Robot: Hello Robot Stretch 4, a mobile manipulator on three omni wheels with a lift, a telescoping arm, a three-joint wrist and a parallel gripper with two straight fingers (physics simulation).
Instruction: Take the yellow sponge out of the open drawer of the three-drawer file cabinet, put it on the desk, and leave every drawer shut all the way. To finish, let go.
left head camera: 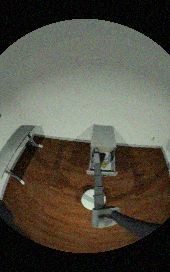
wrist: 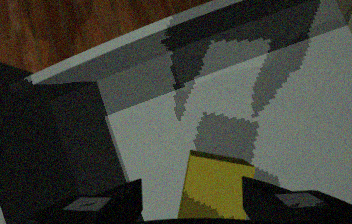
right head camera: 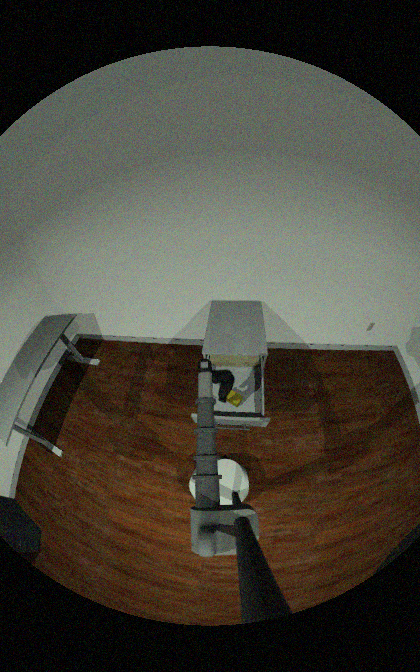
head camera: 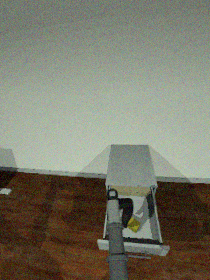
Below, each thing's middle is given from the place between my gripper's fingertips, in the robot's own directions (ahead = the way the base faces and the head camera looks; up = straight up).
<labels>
Now: hand 4 cm to the left of the yellow sponge [wrist: 212, 181] and 5 cm above it.
</labels>
